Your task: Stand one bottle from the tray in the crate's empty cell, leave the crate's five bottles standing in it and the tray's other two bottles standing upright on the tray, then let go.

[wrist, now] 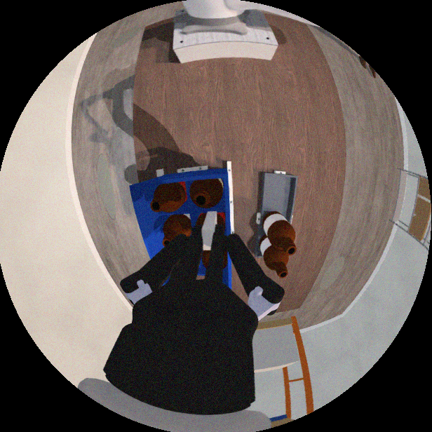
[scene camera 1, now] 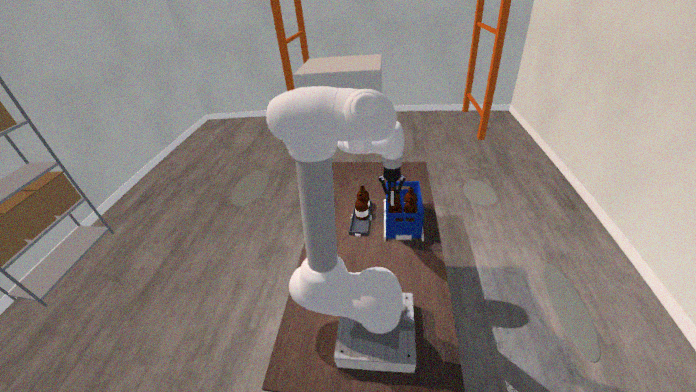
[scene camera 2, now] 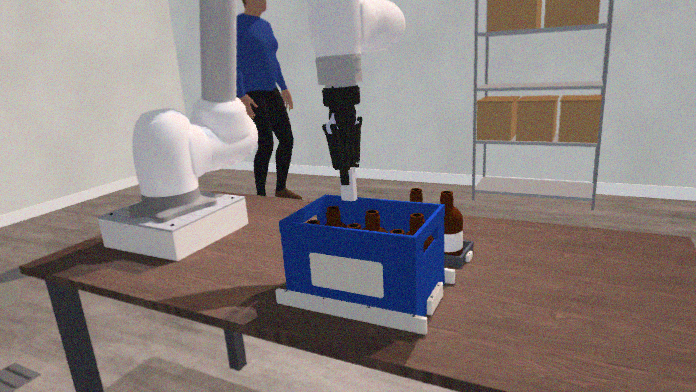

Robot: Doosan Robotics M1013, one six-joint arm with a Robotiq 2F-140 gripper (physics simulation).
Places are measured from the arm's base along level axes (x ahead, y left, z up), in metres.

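Pixels of known places: gripper, fingertip midpoint: (scene camera 1: 392,203) (scene camera 2: 349,199); arm's base, origin of the base link: (scene camera 1: 379,321) (scene camera 2: 173,207).
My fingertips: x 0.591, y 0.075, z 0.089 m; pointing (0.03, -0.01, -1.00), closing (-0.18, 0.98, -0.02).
For each thing: its top centre in the pictures, then the offset to it from my fingertips. Level surfaces: height alone.
- blue crate, middle of its top: (scene camera 2: 363,212) (scene camera 1: 403,196) 0.073 m ahead, 0.048 m right, 0.002 m down
- nearer, middle of its top: (scene camera 2: 416,189) (scene camera 1: 360,195) 0.053 m ahead, 0.184 m left, 0.018 m down
- wooden table, its level: 0.177 m down
The blue crate (scene camera 1: 404,229) (scene camera 2: 300,260) (wrist: 142,212) stands on the table and holds several brown bottles, with necks showing at its front (scene camera 2: 372,220), middle and back. In the wrist view, bottles (wrist: 206,193) (wrist: 169,196) (wrist: 177,227) stand in cells; others are partly hidden under the fingers. My gripper (scene camera 1: 392,199) (scene camera 2: 348,185) (wrist: 212,219) is shut and empty, pointing down just above the crate's rim. Two brown bottles with white labels, one nearer (scene camera 1: 361,207) (wrist: 280,232) and one behind (scene camera 1: 363,192) (wrist: 275,256), stand upright on the grey tray (scene camera 1: 359,228) (scene camera 2: 457,260) (wrist: 278,192) beside the crate.
White strips (scene camera 2: 350,312) (wrist: 230,195) edge the crate's base on the wooden table (scene camera 1: 320,345) (scene camera 2: 575,300) (wrist: 200,110). The robot's base (scene camera 2: 140,235) (wrist: 225,50) stands on the same table. A person in blue (scene camera 2: 257,55) and a shelf rack (scene camera 2: 540,144) are beyond it.
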